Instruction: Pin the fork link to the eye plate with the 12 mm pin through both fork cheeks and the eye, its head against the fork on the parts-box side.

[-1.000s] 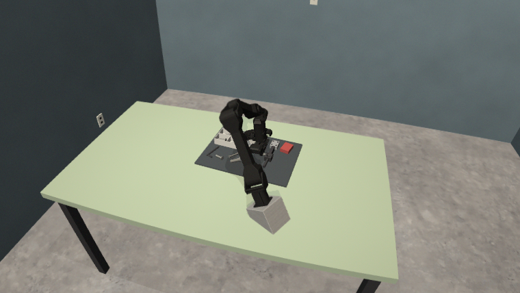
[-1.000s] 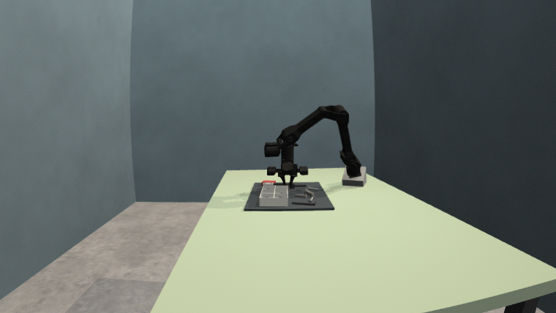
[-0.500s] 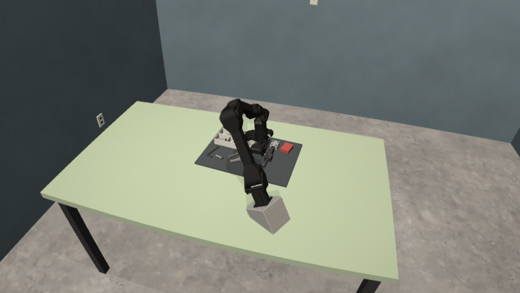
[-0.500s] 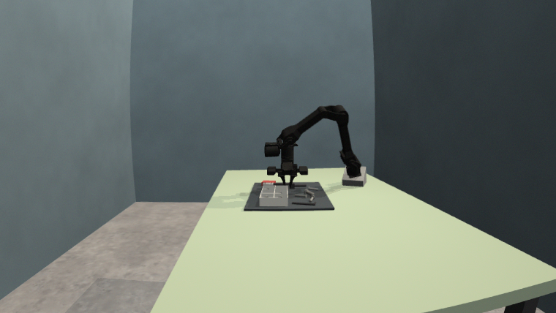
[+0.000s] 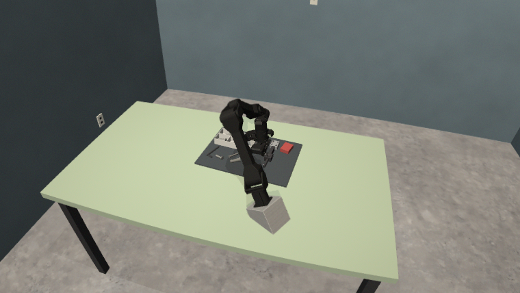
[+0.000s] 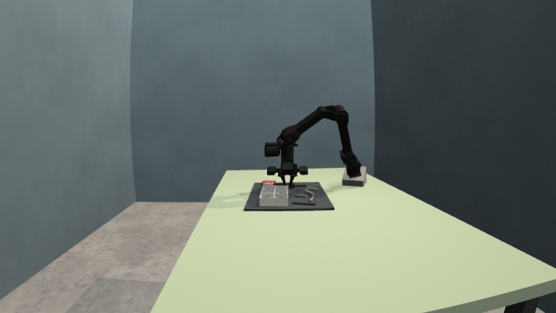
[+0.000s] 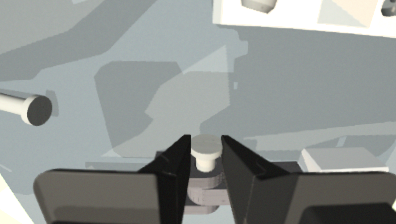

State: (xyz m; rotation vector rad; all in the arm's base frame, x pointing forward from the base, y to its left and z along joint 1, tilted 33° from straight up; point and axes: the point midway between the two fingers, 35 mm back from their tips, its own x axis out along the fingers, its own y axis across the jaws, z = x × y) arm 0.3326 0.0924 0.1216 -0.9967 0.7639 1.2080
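Right now the eye plate is 20 mm ahead of my hand, 30 mm to the right of it and 30 mm below it. Round my hand: red block (100 mm ahead, 90 mm to the right, 30 mm below); then white parts box (40 mm ahead, 170 mm to the left, 30 mm below); then mat (10 mm behind, 70 mm to the left, 50 mm below).
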